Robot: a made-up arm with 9 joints.
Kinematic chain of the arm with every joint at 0, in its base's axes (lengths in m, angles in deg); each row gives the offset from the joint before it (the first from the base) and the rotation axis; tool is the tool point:
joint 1: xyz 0 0 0.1 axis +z
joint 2: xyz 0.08 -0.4 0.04 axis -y
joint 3: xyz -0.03 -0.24 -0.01 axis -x
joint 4: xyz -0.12 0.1 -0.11 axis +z
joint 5: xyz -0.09 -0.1 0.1 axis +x
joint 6: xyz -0.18 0.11 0 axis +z
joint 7: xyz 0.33 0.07 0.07 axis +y
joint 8: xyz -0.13 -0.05 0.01 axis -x
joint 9: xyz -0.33 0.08 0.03 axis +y
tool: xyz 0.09 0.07 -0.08
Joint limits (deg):
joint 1: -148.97..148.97
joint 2: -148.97..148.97
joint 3: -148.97..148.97
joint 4: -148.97..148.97
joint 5: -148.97..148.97
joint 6: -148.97..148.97
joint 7: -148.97..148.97
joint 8: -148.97..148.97
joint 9: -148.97..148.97
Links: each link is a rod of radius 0.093 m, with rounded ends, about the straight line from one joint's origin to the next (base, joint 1, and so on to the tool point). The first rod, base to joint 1, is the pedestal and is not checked.
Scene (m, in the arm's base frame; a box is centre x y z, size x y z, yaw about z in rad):
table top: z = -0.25
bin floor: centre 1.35 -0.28 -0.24 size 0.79 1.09 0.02 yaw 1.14
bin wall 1: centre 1.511 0.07 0 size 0.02 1.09 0.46 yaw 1.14
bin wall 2: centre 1.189 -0.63 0 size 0.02 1.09 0.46 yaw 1.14
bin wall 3: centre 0.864 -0.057 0 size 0.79 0.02 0.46 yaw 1.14
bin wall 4: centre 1.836 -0.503 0 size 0.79 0.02 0.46 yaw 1.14
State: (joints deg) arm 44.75 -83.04 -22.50 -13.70 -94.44 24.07 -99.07 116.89 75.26
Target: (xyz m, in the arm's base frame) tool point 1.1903 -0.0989 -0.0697
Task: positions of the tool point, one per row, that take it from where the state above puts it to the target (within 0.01 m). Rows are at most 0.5 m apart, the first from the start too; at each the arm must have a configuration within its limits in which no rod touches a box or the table.
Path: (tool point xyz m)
1: 0.2059 -0.8844 0.0528
2: -0.0582 -0.6860 -0.0103
3: -0.2003 -0.3668 -0.0052
4: -0.1744 -0.0212 0.0931
5: 0.0738 0.2439 0.1880
6: 0.4534 0.3504 0.2860
7: 0.8692 0.2358 0.3749
8: 1.1904 -0.0989 0.4633
9: 1.2273 -0.0821 0.1889
10: 1.1903 -0.0990 -0.0696

